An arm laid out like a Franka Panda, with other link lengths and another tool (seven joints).
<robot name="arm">
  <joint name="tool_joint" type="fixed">
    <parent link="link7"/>
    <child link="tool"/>
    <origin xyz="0.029 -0.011 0.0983" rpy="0.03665 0 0.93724"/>
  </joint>
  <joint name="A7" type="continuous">
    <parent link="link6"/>
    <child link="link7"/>
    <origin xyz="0.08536 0 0" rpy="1.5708 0 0"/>
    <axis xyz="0 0 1"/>
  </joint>
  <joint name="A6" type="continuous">
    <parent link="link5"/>
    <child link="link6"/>
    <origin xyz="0 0 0" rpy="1.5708 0 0"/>
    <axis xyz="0 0 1"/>
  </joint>
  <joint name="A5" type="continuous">
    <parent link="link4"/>
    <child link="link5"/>
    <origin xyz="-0.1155 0.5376 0" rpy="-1.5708 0 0"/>
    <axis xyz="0 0 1"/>
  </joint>
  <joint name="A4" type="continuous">
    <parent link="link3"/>
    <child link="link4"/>
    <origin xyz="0.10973 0 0" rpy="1.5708 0 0"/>
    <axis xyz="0 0 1"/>
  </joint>
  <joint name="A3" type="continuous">
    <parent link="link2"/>
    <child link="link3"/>
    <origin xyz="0 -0.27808 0" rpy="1.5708 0 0"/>
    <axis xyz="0 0 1"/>
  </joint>
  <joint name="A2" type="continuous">
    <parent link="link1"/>
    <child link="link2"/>
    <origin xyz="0 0 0" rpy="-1.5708 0 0"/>
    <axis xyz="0 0 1"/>
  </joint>
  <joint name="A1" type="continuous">
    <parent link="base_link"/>
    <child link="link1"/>
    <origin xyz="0 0 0.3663"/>
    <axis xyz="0 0 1"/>
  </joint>
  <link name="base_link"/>
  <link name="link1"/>
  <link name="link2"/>
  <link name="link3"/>
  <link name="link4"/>
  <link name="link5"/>
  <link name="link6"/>
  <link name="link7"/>
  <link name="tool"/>
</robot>
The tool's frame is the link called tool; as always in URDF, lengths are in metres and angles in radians. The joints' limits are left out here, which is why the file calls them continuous.
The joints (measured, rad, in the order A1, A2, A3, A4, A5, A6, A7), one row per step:
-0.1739, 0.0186, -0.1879, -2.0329, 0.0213, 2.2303, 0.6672
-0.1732, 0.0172, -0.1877, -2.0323, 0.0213, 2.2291, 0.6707
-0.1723, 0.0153, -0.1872, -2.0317, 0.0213, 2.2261, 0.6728
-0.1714, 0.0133, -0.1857, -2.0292, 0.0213, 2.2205, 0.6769
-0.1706, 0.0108, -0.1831, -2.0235, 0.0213, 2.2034, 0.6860
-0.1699, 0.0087, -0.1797, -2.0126, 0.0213, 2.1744, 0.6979
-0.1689, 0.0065, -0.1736, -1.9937, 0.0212, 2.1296, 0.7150
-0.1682, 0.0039, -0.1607, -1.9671, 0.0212, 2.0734, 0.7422
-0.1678, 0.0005, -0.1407, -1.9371, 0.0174, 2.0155, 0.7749
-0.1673, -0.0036, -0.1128, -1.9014, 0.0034, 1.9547, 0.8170
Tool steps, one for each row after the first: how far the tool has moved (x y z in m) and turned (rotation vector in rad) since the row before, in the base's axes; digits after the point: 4 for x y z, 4 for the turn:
0.0002, 0.0006, 0.0013, 0.0006, -0.0010, -0.0025
0.0002, 0.0010, 0.0014, 0.0009, 0.0003, -0.0006
0.0006, 0.0016, 0.0024, 0.0015, 0.0007, -0.0015
0.0006, 0.0023, 0.0034, 0.0052, 0.0077, -0.0053
0.0008, 0.0028, 0.0050, 0.0080, 0.0143, -0.0071
0.0017, 0.0048, 0.0085, 0.0111, 0.0215, -0.0090
0.0033, 0.0093, 0.0125, 0.0130, 0.0246, -0.0124
0.0046, 0.0141, 0.0154, 0.0082, 0.0237, -0.0097
0.0057, 0.0194, 0.0197, -0.0030, 0.0233, -0.0082

